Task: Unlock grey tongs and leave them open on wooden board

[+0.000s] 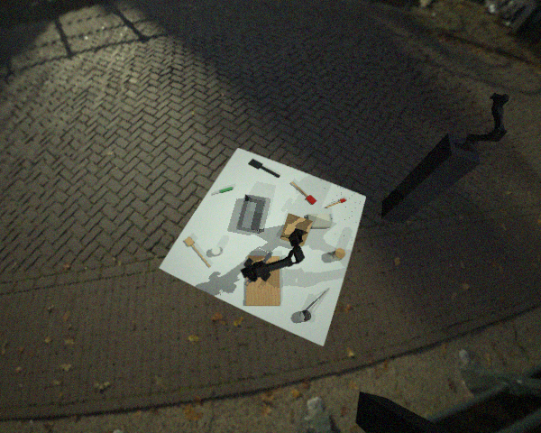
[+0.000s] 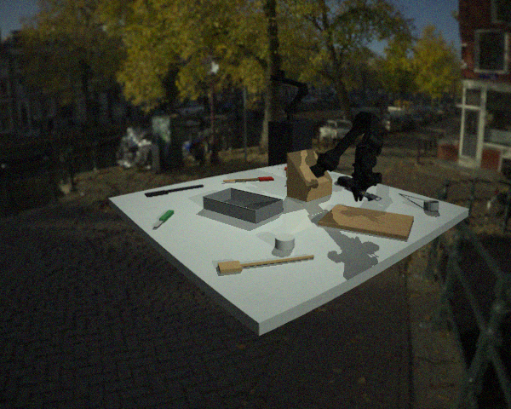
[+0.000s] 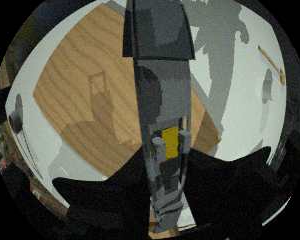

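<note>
My gripper tip is now 4 cm below the yellow mark, 3 cm to the right of it and 1 cm short of it. Also, from my gripper tip: jar (56 cm behind, 31 cm to the right, 6 cm below); roasting tin (46 cm to the right, 19 cm ahead, 7 cm below); wooden board (9 cm below, 5 cm behind, 3 cm to the left).
</note>
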